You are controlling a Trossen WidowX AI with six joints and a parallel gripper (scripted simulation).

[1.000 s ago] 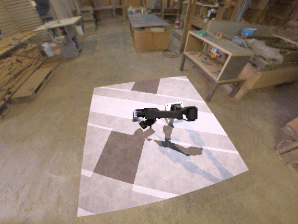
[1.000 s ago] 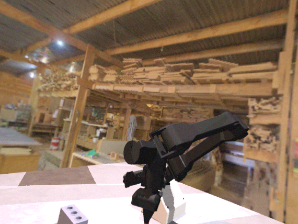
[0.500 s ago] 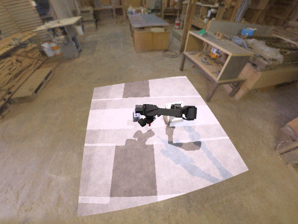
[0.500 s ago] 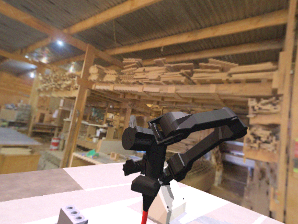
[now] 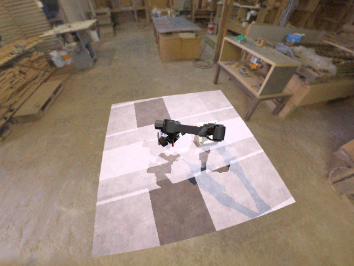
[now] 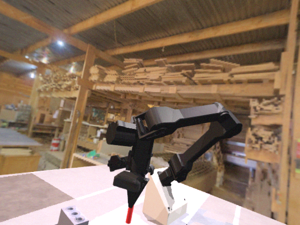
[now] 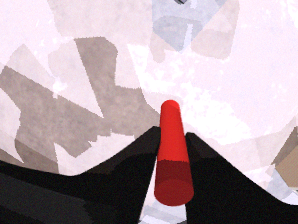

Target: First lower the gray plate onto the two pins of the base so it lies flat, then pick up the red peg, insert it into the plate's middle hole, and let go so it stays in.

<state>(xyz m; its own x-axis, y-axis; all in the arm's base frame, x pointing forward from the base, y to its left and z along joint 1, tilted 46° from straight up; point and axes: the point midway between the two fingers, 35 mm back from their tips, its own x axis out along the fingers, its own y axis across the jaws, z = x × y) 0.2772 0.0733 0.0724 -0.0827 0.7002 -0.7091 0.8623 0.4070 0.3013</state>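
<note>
The gray plate lies 80 mm ahead of my gripper tip, 140 mm to the right of it and 70 mm below it. From my gripper tip the other things lie so: base (80 mm ahead, 140 mm to the right, 110 mm below); then red peg (right at my gripper tip).
</note>
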